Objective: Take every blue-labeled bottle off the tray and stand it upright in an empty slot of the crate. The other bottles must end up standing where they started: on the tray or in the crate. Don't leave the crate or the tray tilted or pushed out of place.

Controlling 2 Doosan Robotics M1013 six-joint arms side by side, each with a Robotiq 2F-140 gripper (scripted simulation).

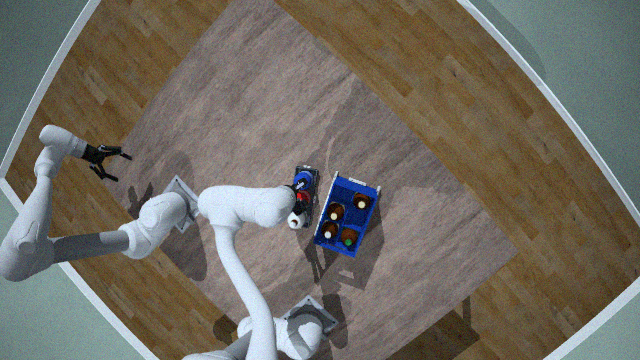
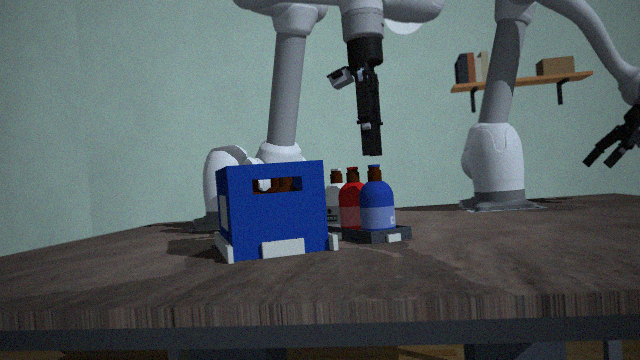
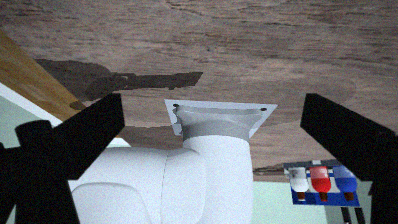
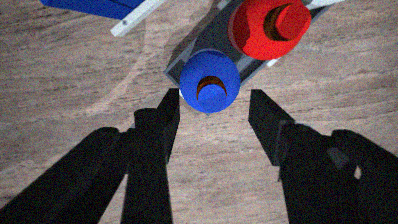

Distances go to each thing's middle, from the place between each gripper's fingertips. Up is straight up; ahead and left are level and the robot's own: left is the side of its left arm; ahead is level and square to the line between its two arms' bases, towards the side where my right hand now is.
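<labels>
The blue crate (image 2: 253, 219) is 240 mm to the right of my right hand, 20 mm ahead of it and 130 mm below it. From that same right hand I find the dark tray (image 2: 370, 237) 200 mm below, 70 mm behind and 50 mm to the right, while the red bottle (image 2: 349, 210) is 130 mm below, 70 mm behind and 50 mm to the right. The blue-labeled bottle (image 2: 377, 212) is 130 mm below my right hand.
As for my left hand (image 1: 124, 169), the blue crate is 960 mm to the right of it, 590 mm ahead of it and 40 mm below it. The dark tray is 770 mm to the right of my left hand, 500 mm ahead and 110 mm below, and the blue-labeled bottle is 720 mm to the right of this hand, 570 mm ahead and 40 mm below. My left hand is also 770 mm to the left of the red bottle, 500 mm short of it and 40 mm above it.
</labels>
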